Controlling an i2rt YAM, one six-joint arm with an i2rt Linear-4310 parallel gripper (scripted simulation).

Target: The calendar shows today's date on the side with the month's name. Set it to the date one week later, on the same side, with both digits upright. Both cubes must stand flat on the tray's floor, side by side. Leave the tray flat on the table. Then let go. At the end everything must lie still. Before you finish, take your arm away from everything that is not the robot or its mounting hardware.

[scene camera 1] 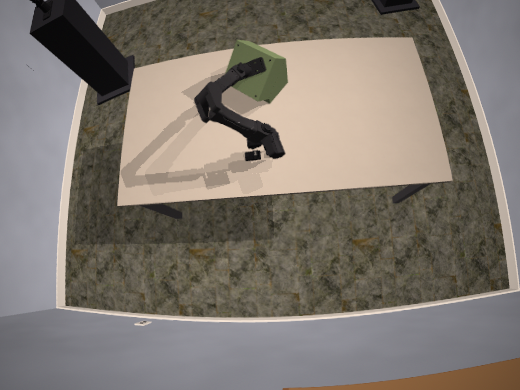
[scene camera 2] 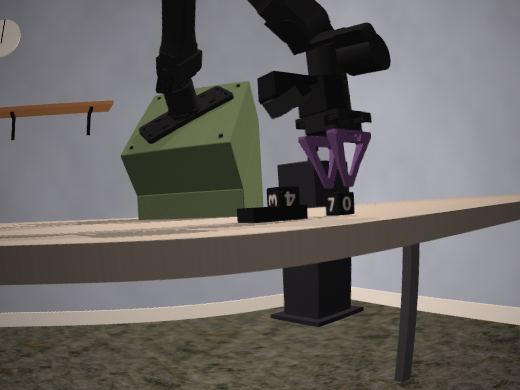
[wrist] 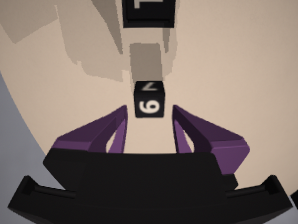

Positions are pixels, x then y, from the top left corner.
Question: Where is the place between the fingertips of the gripper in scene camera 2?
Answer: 338,187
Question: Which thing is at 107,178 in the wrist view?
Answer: The gripper.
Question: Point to a black calendar tray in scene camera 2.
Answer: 282,213
